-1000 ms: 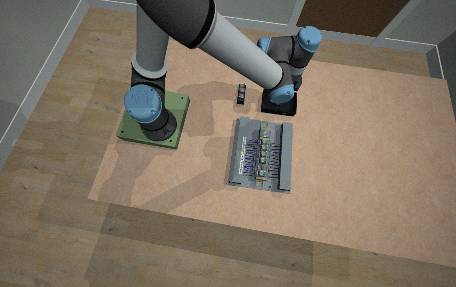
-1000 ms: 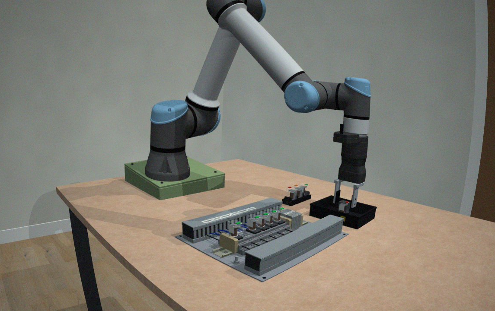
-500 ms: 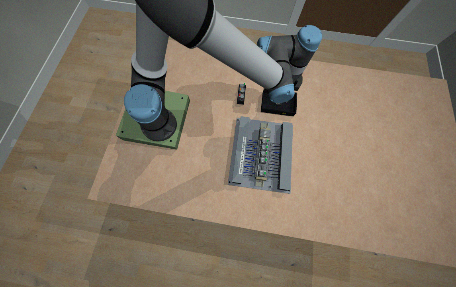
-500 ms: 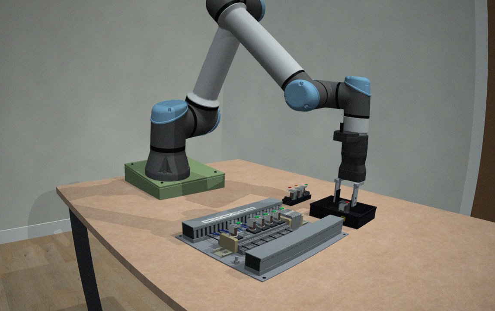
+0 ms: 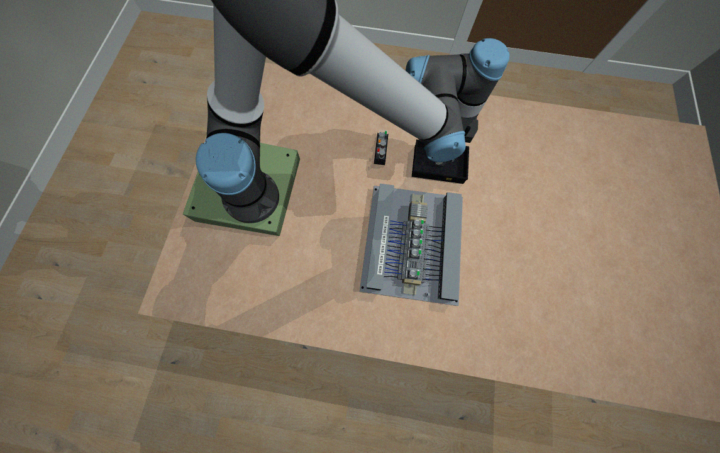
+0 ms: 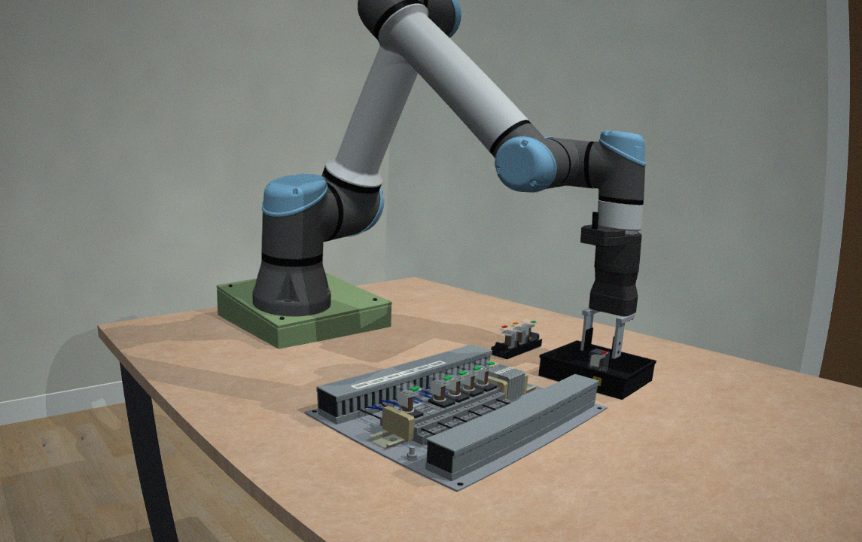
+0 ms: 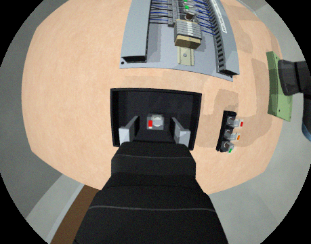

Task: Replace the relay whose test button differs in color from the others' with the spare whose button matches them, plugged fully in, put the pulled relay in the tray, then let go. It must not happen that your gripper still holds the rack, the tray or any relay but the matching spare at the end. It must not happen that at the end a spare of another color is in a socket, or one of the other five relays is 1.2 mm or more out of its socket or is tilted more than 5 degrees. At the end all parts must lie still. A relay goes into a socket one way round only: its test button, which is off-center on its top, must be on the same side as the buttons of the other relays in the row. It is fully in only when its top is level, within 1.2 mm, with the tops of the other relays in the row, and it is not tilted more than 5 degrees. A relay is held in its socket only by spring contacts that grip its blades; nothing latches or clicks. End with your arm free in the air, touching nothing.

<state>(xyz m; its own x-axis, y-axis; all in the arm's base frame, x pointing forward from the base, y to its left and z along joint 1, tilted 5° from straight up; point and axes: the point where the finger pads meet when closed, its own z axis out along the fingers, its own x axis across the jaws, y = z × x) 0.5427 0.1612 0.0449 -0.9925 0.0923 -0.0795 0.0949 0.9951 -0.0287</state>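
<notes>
My hand is 4 cm above the black tray.
</notes>
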